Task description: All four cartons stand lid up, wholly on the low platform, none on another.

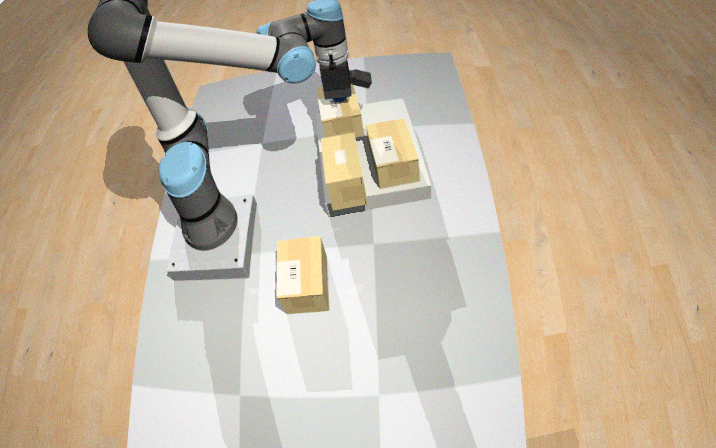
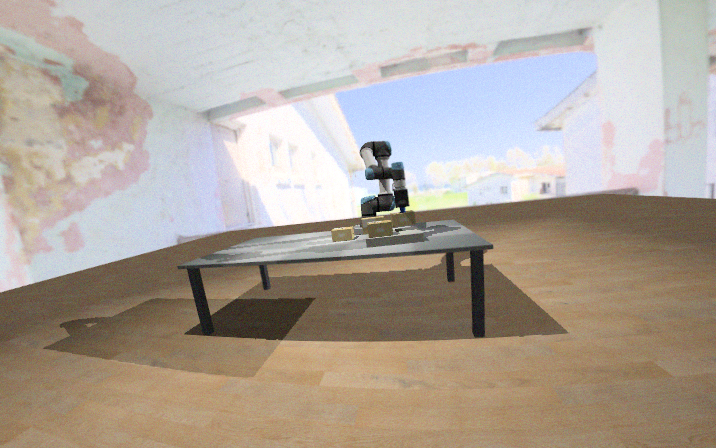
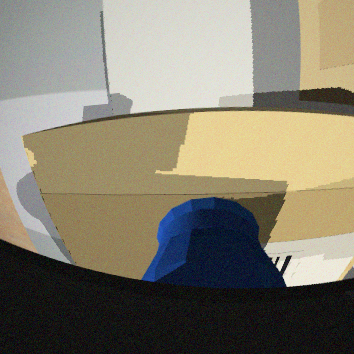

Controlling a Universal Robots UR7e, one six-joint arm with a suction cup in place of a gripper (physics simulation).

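My suction cup sits on the top of a tan carton and holds it at the back left of the low white platform. I cannot tell whether this carton rests on the platform or hangs just above it. A second carton lies at the platform's left side and reaches past its front edge. A third carton stands label up on the right part of the platform. A fourth carton stands on the table in front of the robot base, away from the platform.
The robot base is mounted at the table's left side. The grey-and-white checked table ends at the right over a wooden floor.
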